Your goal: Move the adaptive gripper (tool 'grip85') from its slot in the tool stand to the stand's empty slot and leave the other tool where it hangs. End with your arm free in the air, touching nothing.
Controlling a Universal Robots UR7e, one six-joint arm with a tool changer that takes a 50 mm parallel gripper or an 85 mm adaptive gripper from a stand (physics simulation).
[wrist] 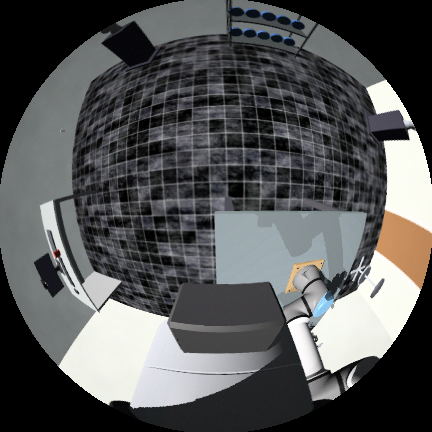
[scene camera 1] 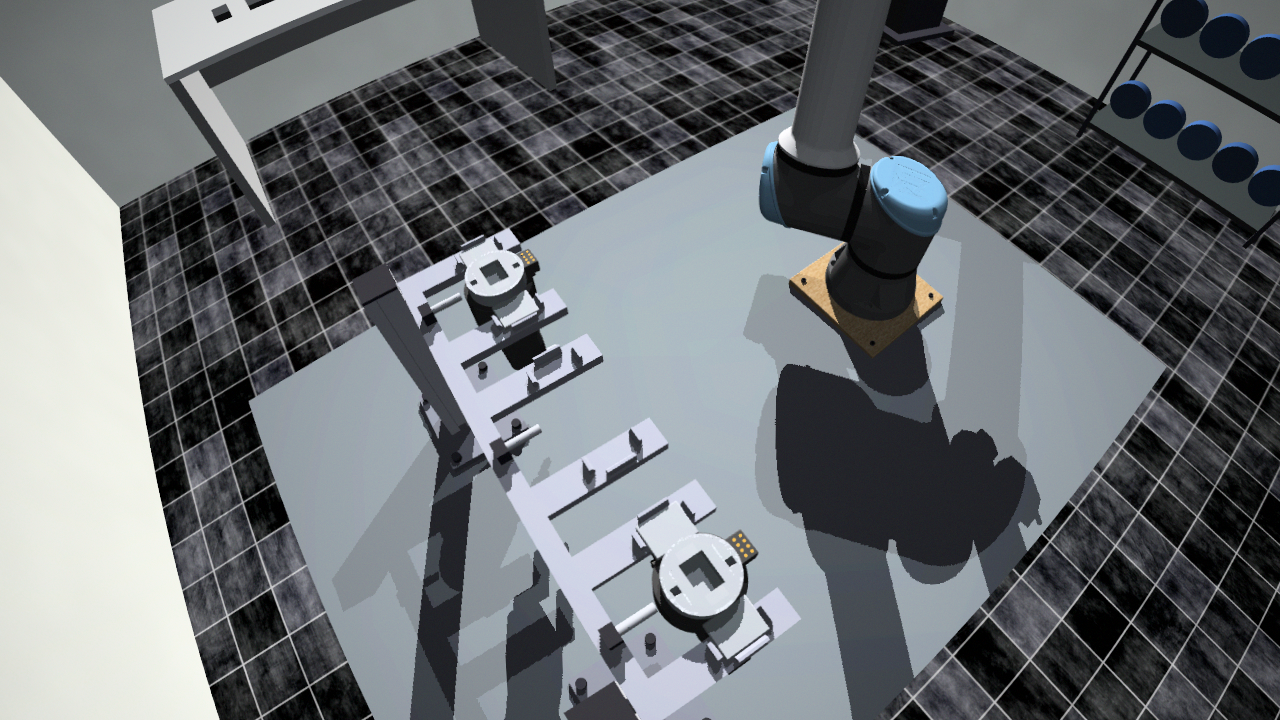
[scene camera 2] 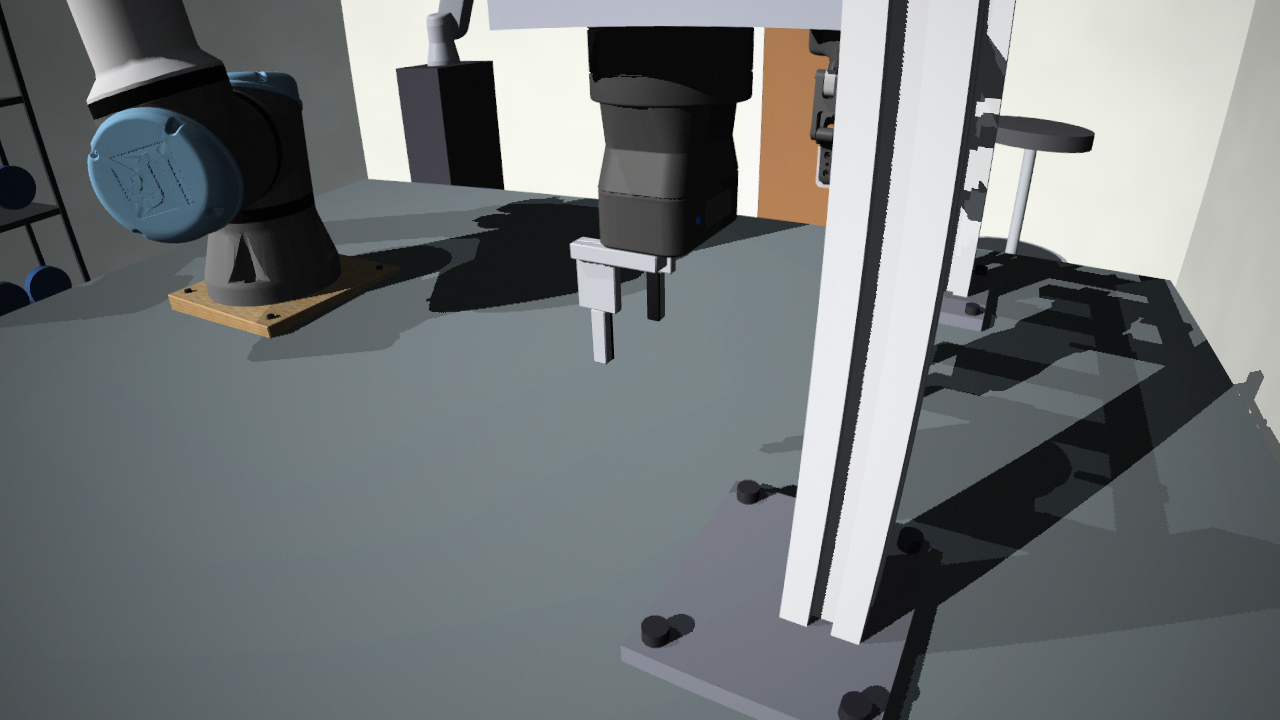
Note:
In view: a parallel gripper point(scene camera 2: 668, 95), an adaptive gripper point(scene camera 1: 700, 580) and a tool stand point(scene camera 2: 779, 601).

